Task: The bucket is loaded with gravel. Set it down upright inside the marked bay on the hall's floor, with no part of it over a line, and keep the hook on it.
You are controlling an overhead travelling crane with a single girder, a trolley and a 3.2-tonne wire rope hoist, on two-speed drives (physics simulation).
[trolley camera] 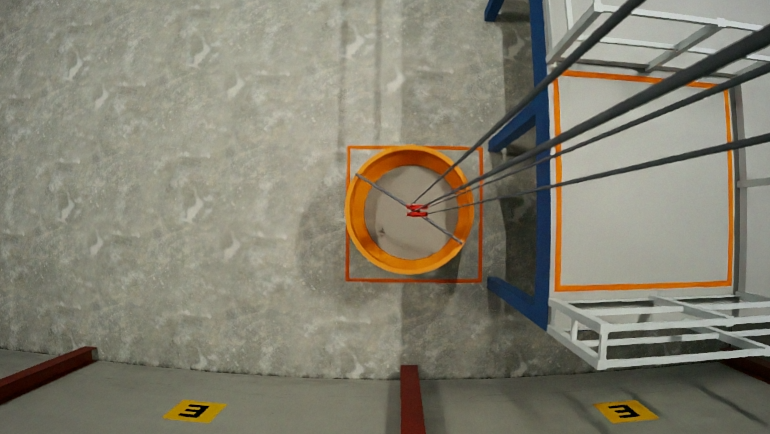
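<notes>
The round orange bucket is seen from above, with a smooth grey fill inside it. It looks upright, and its shadow spreads out to the left, so it appears to hang a little above the floor. The red hook is over the middle of the bucket, on the thin bail that crosses the opening. The orange-red outline of the marked bay lies on the floor below. In this view the rim overlaps the left and top lines, with gaps at the right and bottom. The exact height is hard to tell.
A blue frame stands close to the right of the bay, beside a pale platform with an orange outline and white railings. A dark red beam is at the bottom. Hoist ropes run to the upper right.
</notes>
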